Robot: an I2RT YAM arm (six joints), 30 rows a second.
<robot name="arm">
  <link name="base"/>
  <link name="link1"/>
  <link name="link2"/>
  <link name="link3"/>
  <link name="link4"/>
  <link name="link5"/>
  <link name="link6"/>
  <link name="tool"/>
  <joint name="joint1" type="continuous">
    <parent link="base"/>
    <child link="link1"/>
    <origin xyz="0 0 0.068"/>
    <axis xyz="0 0 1"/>
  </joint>
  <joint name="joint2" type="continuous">
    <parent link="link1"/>
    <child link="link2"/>
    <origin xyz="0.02 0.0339 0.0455"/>
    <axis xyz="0 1 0"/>
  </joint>
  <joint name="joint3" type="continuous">
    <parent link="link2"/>
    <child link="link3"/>
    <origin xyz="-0.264 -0.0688 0"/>
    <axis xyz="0 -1 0"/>
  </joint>
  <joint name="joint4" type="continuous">
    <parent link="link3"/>
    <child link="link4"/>
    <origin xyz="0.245 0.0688 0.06"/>
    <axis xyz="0 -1 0"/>
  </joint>
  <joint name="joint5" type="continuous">
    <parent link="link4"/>
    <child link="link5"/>
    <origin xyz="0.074 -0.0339 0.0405"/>
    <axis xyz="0 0 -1"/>
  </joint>
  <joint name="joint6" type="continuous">
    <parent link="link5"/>
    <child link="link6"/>
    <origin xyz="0.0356 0 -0.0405"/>
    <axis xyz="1 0 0"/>
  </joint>
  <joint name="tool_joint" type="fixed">
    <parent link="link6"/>
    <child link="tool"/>
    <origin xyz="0 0 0" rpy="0 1.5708 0"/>
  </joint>
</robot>
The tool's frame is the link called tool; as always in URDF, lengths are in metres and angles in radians. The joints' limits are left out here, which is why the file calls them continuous.
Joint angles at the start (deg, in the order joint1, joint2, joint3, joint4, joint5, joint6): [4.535 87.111 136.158 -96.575 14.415 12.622]
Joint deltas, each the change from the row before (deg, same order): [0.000 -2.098 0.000 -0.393 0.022 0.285]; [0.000 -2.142 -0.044 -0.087 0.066 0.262]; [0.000 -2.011 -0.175 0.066 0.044 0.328]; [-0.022 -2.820 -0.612 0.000 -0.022 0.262]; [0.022 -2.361 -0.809 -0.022 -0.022 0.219]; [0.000 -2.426 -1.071 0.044 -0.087 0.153]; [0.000 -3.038 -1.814 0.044 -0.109 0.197]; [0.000 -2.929 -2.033 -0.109 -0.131 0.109]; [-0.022 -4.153 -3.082 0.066 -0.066 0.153]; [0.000 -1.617 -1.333 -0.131 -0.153 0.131]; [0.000 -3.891 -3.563 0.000 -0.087 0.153]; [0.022 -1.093 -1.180 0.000 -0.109 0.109]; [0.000 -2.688 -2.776 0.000 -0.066 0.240]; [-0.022 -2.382 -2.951 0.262 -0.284 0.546]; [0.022 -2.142 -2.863 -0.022 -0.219 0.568]
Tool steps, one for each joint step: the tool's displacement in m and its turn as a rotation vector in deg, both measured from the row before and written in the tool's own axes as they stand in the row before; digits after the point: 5 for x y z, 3 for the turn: [0.00671 -0.00526 -0.01421 -0.343 -1.615 0.710]; [0.00637 -0.00527 -0.01427 -0.375 -1.912 0.764]; [0.00575 -0.00479 -0.01286 -0.382 -1.802 0.805]; [0.00847 -0.00647 -0.01646 -0.508 -2.072 0.830]; [0.00728 -0.00507 -0.01256 -0.394 -1.432 0.589]; [0.00756 -0.00498 -0.01181 -0.413 -1.293 0.502]; [0.00992 -0.00578 -0.01265 -0.408 -1.164 0.512]; [0.01021 -0.00535 -0.01074 -0.316 -0.706 0.303]; [0.01469 -0.00733 -0.01369 -0.322 -1.052 0.443]; [0.00620 -0.00271 -0.00461 -0.186 -0.105 0.168]; [0.01491 -0.00617 -0.00897 -0.165 -0.286 0.232]; [0.00439 -0.00151 -0.00164 -0.102 0.112 0.077]; [0.01087 -0.00392 -0.00415 -0.041 0.100 0.219]; [0.00967 -0.00277 -0.00126 -0.175 0.361 0.486]; [0.00943 -0.00250 0.00011 -0.029 0.758 0.385]
